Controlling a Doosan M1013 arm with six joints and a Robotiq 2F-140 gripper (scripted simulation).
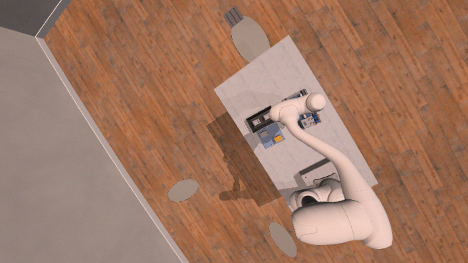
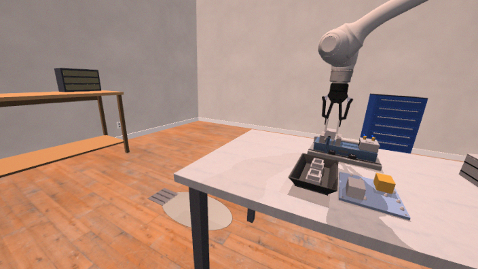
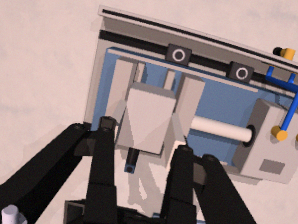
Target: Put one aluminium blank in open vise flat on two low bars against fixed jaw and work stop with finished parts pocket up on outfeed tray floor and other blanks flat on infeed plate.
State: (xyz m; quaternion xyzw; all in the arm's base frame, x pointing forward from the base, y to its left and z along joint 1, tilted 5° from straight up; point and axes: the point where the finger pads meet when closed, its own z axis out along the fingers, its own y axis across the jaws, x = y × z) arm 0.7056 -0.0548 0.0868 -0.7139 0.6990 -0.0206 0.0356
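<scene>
The dark work stop rod lies 5 cm to the left of my hand and 5 cm below it. Also, from my hand: moving jaw: 6 cm below, 4 cm behind; fixed jaw: 6 cm below, 3 cm ahead; piston rod: 9 cm behind, 6 cm below.
</scene>
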